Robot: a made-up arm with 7 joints.
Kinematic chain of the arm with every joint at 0, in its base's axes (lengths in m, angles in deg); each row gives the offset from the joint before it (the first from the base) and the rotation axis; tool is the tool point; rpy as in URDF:
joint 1: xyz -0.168 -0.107 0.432 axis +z
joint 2: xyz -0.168 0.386 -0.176 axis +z
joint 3: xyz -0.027 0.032 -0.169 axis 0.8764 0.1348 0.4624
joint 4: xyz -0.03 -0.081 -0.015 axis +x
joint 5: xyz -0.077 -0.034 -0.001 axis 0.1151 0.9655 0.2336
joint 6: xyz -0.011 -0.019 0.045 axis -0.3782 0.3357 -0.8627
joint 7: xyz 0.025 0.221 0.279 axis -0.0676 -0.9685 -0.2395
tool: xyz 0.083 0.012 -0.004 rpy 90 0 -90
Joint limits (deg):
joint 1: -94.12..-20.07
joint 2: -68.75..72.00
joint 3: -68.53..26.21
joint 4: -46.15..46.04
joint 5: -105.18..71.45
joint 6: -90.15..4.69
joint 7: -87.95..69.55
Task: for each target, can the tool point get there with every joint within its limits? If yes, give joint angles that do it. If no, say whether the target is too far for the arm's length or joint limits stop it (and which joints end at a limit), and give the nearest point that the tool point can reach.
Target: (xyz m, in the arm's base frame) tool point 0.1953 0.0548 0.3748
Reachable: yes | joints -85.40 -15.76 12.69 3.23 51.25 -32.36 -42.46
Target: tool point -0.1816 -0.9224 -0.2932
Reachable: no: joint limits stop it (at a limit: joint 1, joint 2, joint 3, joint 4, joint 6, joint 7) | nearest point -0.0259 -0.4360 -0.0466 | short by 0.567 m
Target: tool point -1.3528 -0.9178 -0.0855
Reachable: no: too far | nearest point -0.6529 -0.1260 0.0518 | short by 1.066 m
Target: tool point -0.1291 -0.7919 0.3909
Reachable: no: joint limits stop it (at a limit: joint 1, joint 2, joint 6, joint 7) | nearest point -0.0242 -0.4069 0.2354 | short by 0.428 m
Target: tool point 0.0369 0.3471 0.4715
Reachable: yes | joints -43.40 -49.55 -9.61 14.18 12.90 -16.33 23.52
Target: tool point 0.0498 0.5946 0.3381
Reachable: yes | joints -43.75 -10.52 -41.90 23.63 -1.80 -24.74 -52.59
